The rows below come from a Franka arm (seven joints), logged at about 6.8 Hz.
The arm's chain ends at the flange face. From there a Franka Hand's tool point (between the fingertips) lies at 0.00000 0.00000 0.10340 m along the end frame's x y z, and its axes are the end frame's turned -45 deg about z.
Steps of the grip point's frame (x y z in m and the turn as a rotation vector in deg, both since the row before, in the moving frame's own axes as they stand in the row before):
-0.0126 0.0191 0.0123 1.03 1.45 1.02
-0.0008 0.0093 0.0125 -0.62 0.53 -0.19
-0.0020 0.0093 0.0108 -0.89 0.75 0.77
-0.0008 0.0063 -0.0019 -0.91 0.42 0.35
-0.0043 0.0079 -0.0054 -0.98 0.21 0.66
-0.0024 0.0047 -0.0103 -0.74 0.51 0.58
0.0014 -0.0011 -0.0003 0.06 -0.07 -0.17
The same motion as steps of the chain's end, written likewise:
0.0040 0.0256 0.0123 1.75 0.30 1.02
0.0045 0.0070 0.0125 -0.06 0.81 -0.19
0.0031 0.0078 0.0108 -0.10 1.16 0.77
0.0022 0.0044 -0.0019 -0.35 0.94 0.35
0.0010 0.0076 -0.0054 -0.54 0.84 0.66
0.0000 0.0047 -0.0103 -0.16 0.88 0.58
0.0004 -0.0018 -0.0003 -0.01 -0.09 -0.17

